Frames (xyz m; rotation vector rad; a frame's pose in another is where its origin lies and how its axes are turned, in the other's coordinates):
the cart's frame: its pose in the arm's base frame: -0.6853 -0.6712 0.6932 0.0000 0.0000 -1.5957
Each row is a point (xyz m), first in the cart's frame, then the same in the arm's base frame.
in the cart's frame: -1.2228 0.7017 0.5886
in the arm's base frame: 0.0466 0.5337 1.2818
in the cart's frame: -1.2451 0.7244 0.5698
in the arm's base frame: 0.0699 0.5555 1.2630
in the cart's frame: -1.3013 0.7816 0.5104
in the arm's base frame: 0.1285 0.6102 1.2036
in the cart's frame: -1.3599 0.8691 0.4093
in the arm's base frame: 0.2174 0.6666 1.1025
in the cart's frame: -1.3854 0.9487 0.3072
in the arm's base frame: 0.2976 0.6901 1.0004
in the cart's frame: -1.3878 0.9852 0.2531
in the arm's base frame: 0.3342 0.6916 0.9463
